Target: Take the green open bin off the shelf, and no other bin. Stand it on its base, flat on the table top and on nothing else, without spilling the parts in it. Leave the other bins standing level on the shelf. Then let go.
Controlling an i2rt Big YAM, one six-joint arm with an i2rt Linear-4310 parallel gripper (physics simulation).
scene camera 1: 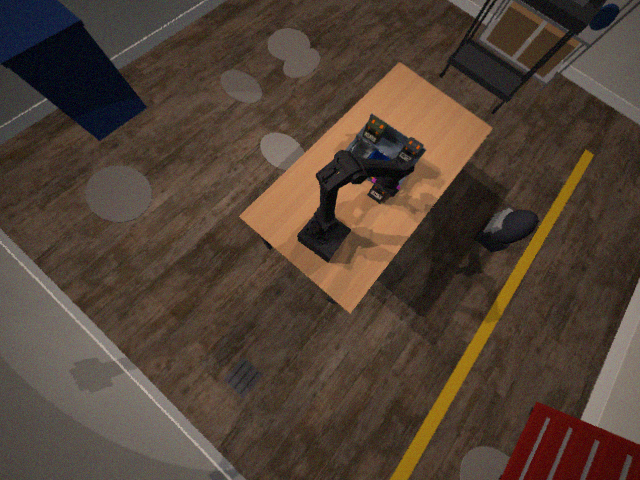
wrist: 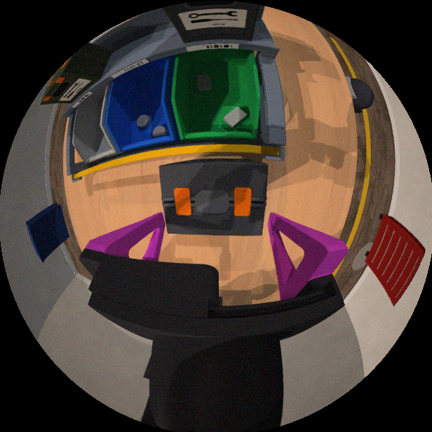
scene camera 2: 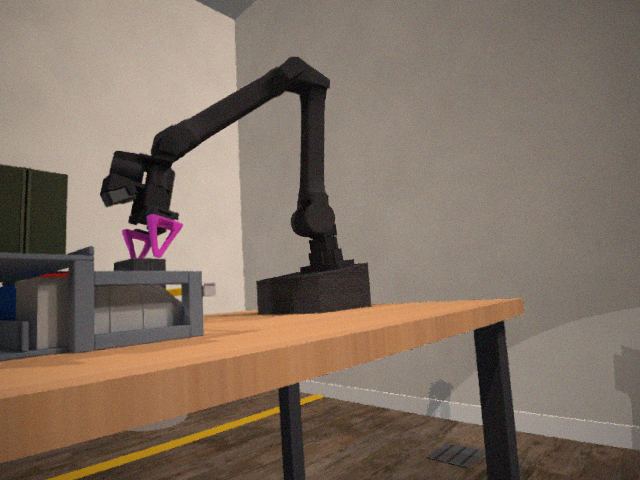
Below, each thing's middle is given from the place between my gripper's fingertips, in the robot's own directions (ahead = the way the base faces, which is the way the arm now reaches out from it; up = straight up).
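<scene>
With the yellow strip (wrist: 200, 148) in sight, I find my gripper 7 cm short of it, 11 cm to the right of it and 7 cm above it. Counting from my hand, the grey bin (scene camera 2: 116, 308) is 18 cm ahead, 22 cm to the left and 9 cm below. The blue bin (wrist: 146, 89) is 11 cm to the left of my hand, 17 cm ahead of it and 9 cm below it, while the green open bin (wrist: 234, 82) is 1 cm to the right of my hand, 16 cm ahead of it and 9 cm below it.
</scene>
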